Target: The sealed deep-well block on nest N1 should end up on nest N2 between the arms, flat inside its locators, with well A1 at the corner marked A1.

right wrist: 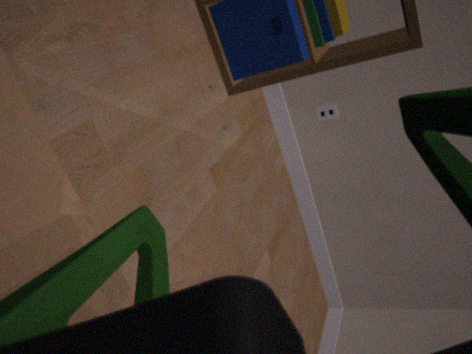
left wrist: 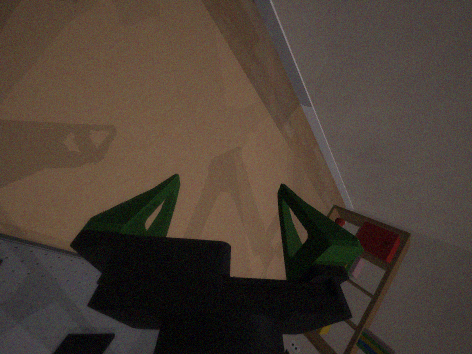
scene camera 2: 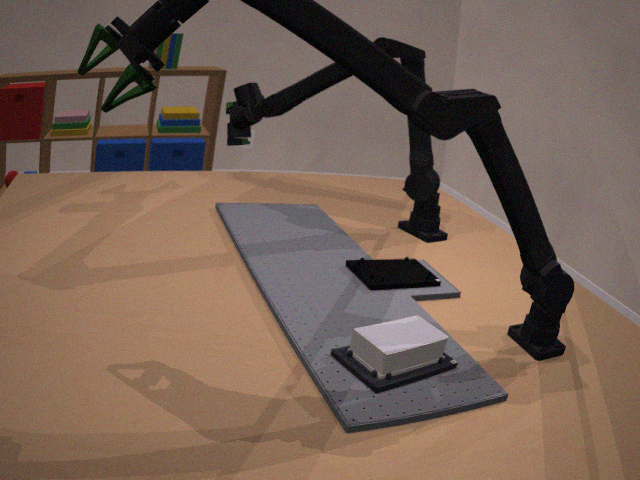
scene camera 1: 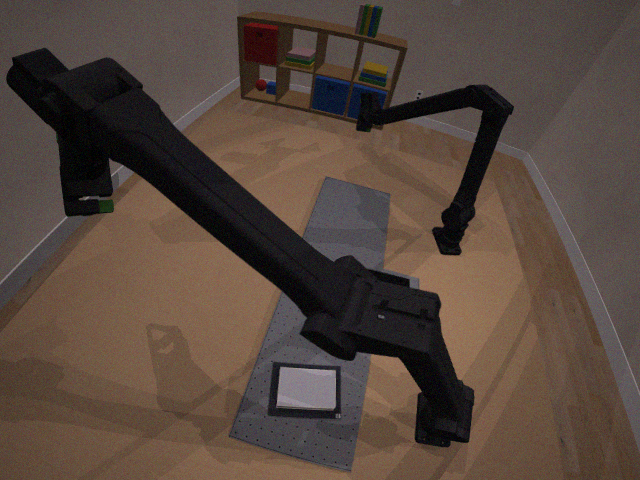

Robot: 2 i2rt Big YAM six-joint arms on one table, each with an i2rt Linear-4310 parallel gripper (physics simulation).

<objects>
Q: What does the right gripper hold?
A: Nothing.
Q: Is the right gripper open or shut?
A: Open.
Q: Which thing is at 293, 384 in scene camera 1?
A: A white block.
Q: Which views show the white block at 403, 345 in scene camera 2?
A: Scene camera 2 and scene camera 1 only.
</objects>
